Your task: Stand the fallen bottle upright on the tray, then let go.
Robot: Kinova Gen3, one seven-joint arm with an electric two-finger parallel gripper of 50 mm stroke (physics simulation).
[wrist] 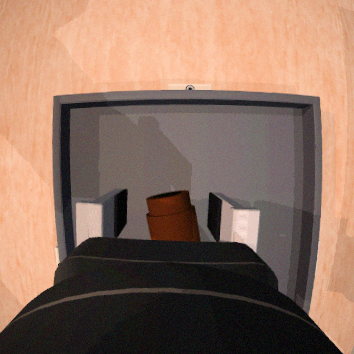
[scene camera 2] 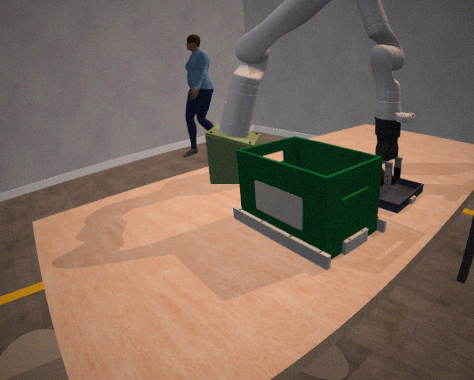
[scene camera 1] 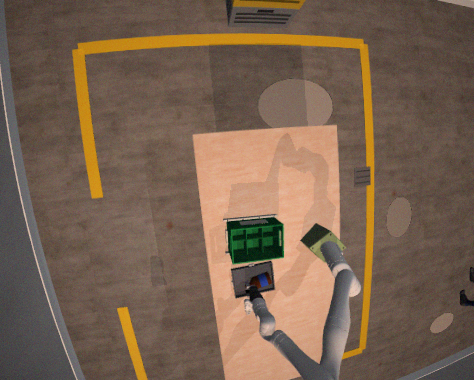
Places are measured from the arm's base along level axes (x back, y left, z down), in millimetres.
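Pixels of known places: gripper, fingertip midpoint: [wrist: 167, 207] [scene camera 2: 392, 181] [scene camera 1: 246, 286]; arm's base, origin of the base link: [scene camera 2: 234, 133] [scene camera 1: 328, 247].
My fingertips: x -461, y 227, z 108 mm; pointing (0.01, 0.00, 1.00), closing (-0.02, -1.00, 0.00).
Observation:
For each thing: its middle in the pictures, then the offset to it from my fingertips. "spot": a spot on its surface instead.
- brown bottle, body centre: [scene camera 1: 257, 282] dx +66, dy -18, dz -3 mm
- dark grey tray, surface spot: [wrist: 240, 145] spot: dx -44, dy -51, dz +34 mm
- tall green crate, body centre: [scene camera 2: 308, 190] [scene camera 1: 254, 238] dx +46, dy -314, dz -49 mm
The brown bottle [scene camera 1: 263, 280] with a blue label lies on its side in the dark grey tray [scene camera 1: 241, 281] [scene camera 2: 398, 196] [wrist: 240, 145]. In the wrist view its neck [wrist: 173, 222] shows with the mouth towards the top; the gripper's body hides the rest. My gripper [scene camera 1: 251, 287] [scene camera 2: 393, 175] [wrist: 167, 207] is open and points down, low over the tray. Its fingers stand on either side of the neck, with a gap on both sides. In scene camera 2 the bottle is mostly hidden behind the fingers and the crate.
A tall green crate [scene camera 1: 257, 256] [scene camera 2: 350, 210] with inner dividers stands beside the tray, with low grey rails [scene camera 2: 280, 236] at its foot. The arm's base stands on an olive block [scene camera 1: 315, 235] [scene camera 2: 222, 160]. A person [scene camera 2: 198, 75] is beyond the table.

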